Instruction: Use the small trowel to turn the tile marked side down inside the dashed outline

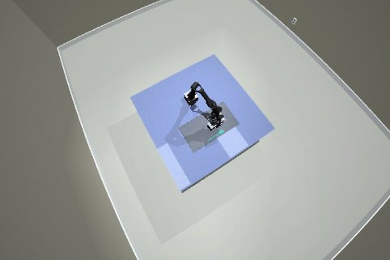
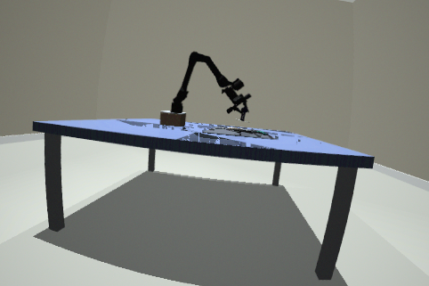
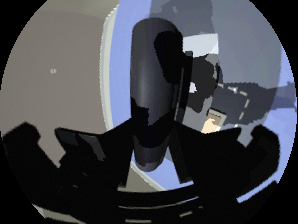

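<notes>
The teal trowel lies 10 cm below my gripper tip, 10 cm ahead of it and 8 cm to the right of it. Also, from my gripper tip: dark mat 13 cm below, 11 cm to the right, 4 cm behind; small trowel 3 cm behind, 1 cm below; white tile 10 cm below, 7 cm behind, 3 cm to the left.
</notes>
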